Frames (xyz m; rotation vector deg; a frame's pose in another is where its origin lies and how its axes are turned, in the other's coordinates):
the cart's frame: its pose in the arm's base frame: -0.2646 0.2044 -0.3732 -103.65 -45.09 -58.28
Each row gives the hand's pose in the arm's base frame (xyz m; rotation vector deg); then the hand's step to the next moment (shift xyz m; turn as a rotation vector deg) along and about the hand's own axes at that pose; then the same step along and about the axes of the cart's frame.
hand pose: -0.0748 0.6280 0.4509 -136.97 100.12 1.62
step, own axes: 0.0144 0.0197 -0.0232 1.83 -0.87 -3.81
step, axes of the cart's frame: 0.0065 -0.0114 -0.0310 3.49 0.28 -2.52
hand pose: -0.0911 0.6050 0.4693 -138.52 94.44 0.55
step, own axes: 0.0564 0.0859 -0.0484 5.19 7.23 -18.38
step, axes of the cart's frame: -0.0160 -0.0261 -0.1094 9.95 -7.63 -16.12
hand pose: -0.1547 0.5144 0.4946 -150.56 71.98 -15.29
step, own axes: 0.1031 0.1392 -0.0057 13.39 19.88 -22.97
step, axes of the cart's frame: -0.0574 0.0427 -0.1579 7.34 -6.88 -31.64
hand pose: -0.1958 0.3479 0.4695 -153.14 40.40 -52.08
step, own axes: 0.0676 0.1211 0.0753 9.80 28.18 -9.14
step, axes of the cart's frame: -0.0504 0.1209 -0.0880 -5.45 3.52 -30.52
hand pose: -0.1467 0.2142 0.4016 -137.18 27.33 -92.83
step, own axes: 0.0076 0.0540 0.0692 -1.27 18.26 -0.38
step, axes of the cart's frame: -0.0117 0.0851 -0.0197 -9.68 6.58 -14.07
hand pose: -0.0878 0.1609 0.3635 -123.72 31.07 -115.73
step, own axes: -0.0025 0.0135 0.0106 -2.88 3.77 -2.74
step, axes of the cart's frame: -0.0045 0.0151 -0.0073 -5.07 -0.56 -2.00
